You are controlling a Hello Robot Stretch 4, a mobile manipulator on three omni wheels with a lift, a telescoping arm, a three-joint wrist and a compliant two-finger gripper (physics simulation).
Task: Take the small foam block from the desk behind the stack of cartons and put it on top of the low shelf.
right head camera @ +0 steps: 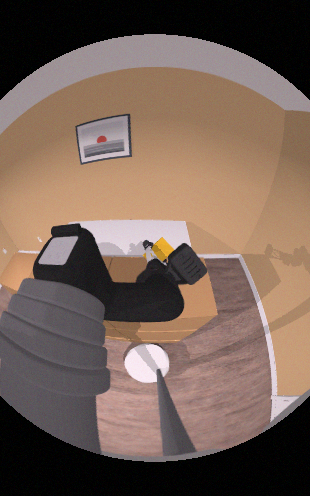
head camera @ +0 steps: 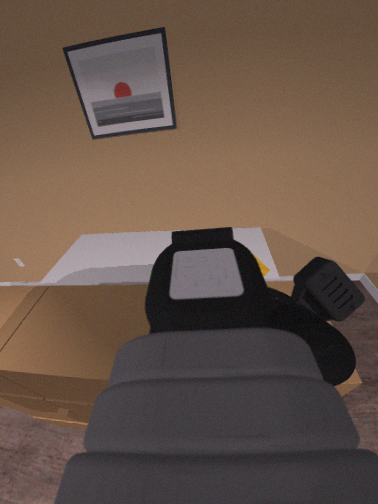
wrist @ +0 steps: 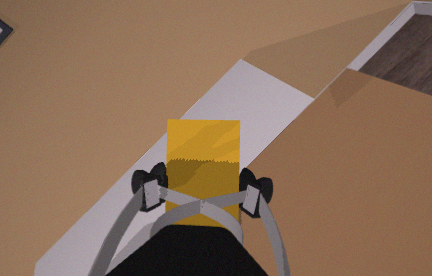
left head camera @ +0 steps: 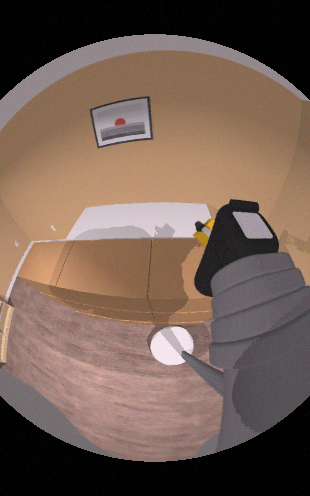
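Pixels of known places: gripper, fingertip midpoint: (right head camera: 155,252) (wrist: 202,181) (left head camera: 204,233); robot's base at its link origin: (right head camera: 147,361) (left head camera: 171,344).
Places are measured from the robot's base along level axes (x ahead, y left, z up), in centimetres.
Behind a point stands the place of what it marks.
The yellow foam block (wrist: 203,145) @(x 41.5, y -11.5, z 121.0 cm) (right head camera: 162,248) @(x 41.3, y -11.1, z 120.7 cm) (left head camera: 201,238) @(x 39.3, y -6.6, z 118.4 cm) (head camera: 262,267) @(x 41.5, y -13.4, z 120.9 cm) is between the two fingertips of my gripper (wrist: 202,181) @(x 42.7, y -8.8, z 117.3 cm), which is shut on it. The block's far end sticks out past the fingertips in the wrist view. In the head camera view the arm and wrist hide most of it. The white desk (head camera: 115,248) @(x 123.6, y 65.5, z 69.2 cm) (left head camera: 145,218) @(x 112.0, y 21.7, z 69.2 cm) (right head camera: 105,233) @(x 116.7, y 40.5, z 69.2 cm) (wrist: 255,102) @(x 105.3, y -31.8, z 69.2 cm) is against the wall, behind the brown cartons (head camera: 75,330) @(x 36.6, y 37.4, z 105.2 cm) (left head camera: 105,265) @(x 37.7, y 32.1, z 105.2 cm) (right head camera: 200,295) @(x 30.2, y -26.1, z 105.2 cm) (wrist: 350,175) @(x 39.0, y -19.7, z 105.2 cm). I hold the block above the desk and carton area; its exact height is unclear. I cannot clearly identify the low shelf.
A pale wooden piece (left head camera: 4,332) @(x -55.8, y 288.3, z 5.1 cm) shows at the left edge of the left head camera view. A round white disc (left head camera: 172,346) @(x -1.0, y -0.3, z 18.7 cm) (right head camera: 146,363) @(x -0.4, y 0.1, z 18.7 cm) is low in front of the cartons. A framed picture (head camera: 125,107) @(x 145.4, y 38.3, z 154.2 cm) (left head camera: 122,122) @(x 145.3, y 35.4, z 160.8 cm) (right head camera: 104,140) @(x 145.3, y 34.6, z 160.0 cm) hangs on the wall.
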